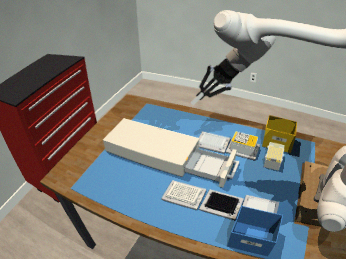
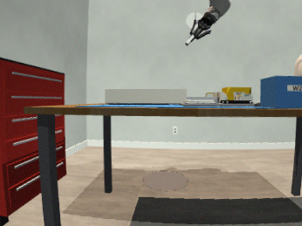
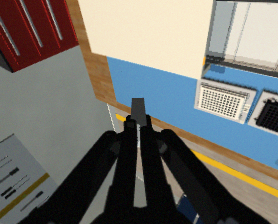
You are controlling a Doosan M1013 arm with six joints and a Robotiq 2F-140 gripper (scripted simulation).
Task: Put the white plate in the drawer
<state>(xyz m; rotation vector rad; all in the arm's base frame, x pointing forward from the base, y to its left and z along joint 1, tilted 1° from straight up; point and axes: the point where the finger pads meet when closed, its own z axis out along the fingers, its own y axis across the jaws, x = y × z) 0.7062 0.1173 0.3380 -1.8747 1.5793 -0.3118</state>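
My gripper is now 50 mm past the white plate, 190 mm to the right of it and 350 mm above it. From my hand the other things lie so: clear plate: 10 mm ahead, 180 mm to the right, 350 mm below; then cooler CD: 100 mm ahead, 20 mm to the left, 340 mm below; then drawer: 40 mm behind, 350 mm below.
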